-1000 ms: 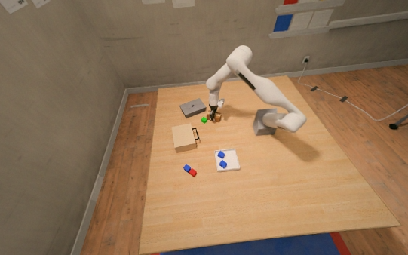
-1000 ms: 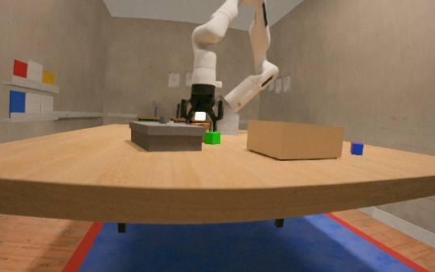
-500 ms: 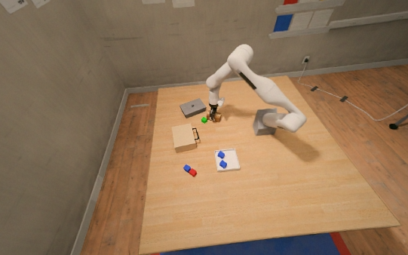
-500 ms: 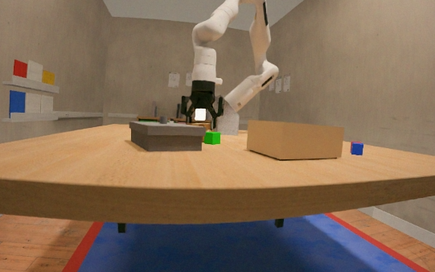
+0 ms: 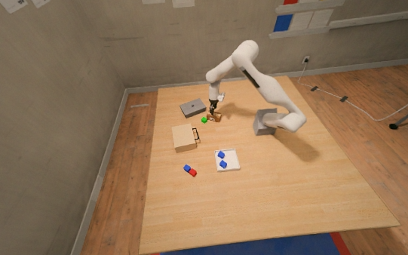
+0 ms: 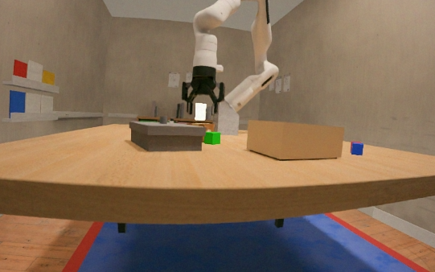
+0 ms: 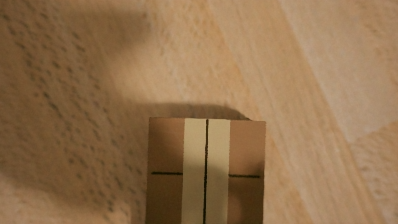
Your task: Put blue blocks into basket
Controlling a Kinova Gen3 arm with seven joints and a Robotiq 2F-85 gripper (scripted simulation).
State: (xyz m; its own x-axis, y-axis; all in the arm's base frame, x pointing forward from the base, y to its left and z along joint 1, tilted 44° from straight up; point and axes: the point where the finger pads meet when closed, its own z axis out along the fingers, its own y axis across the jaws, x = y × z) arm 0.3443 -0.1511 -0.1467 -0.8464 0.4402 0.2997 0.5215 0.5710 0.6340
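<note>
Right now the brown cardboard box is 60 mm below my hand. From my hand the other things lie so: grey lid: 150 mm ahead, 130 mm to the right, 40 mm below; metal box: 150 mm ahead, 130 mm to the right, 70 mm below; green block: 80 mm below, 80 mm ahead, 20 mm to the left.
</note>
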